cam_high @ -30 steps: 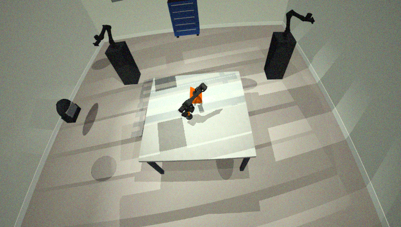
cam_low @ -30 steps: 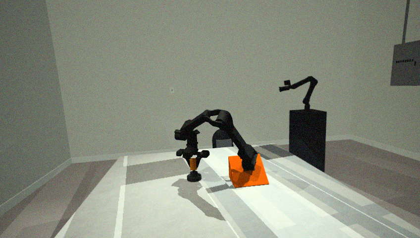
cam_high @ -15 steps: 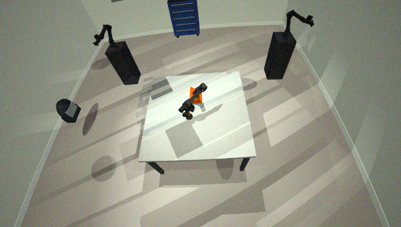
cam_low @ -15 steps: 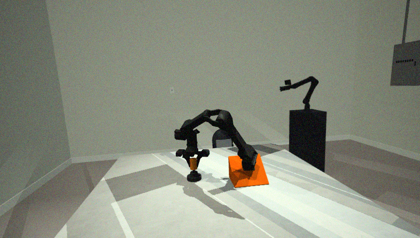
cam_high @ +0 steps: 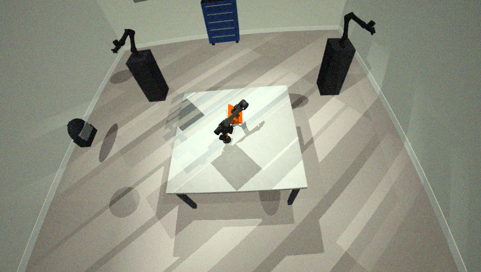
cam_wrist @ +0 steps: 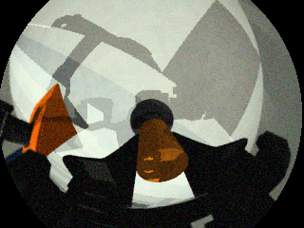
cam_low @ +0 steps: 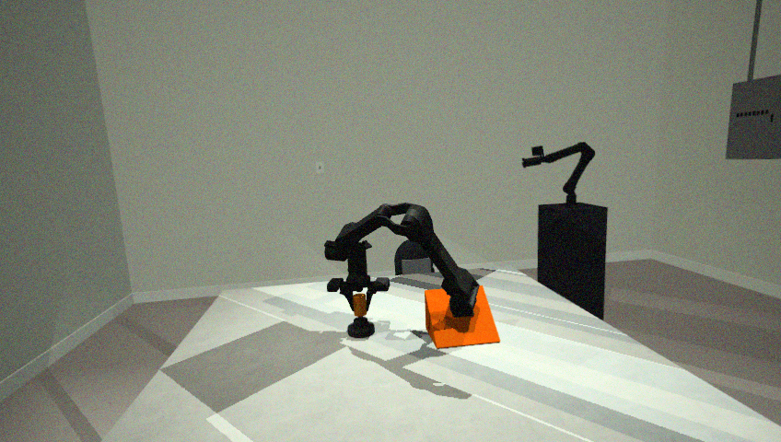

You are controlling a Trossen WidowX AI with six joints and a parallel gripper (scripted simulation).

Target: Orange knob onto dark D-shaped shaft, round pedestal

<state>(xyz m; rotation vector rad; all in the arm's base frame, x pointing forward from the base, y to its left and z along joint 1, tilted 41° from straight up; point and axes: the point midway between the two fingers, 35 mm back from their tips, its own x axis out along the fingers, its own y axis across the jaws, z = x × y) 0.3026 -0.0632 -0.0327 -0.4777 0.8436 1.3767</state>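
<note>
Now: gripper tip 20 mm below the orange knob. Round my gripper tip: round dark pedestal 40 mm below.
</note>
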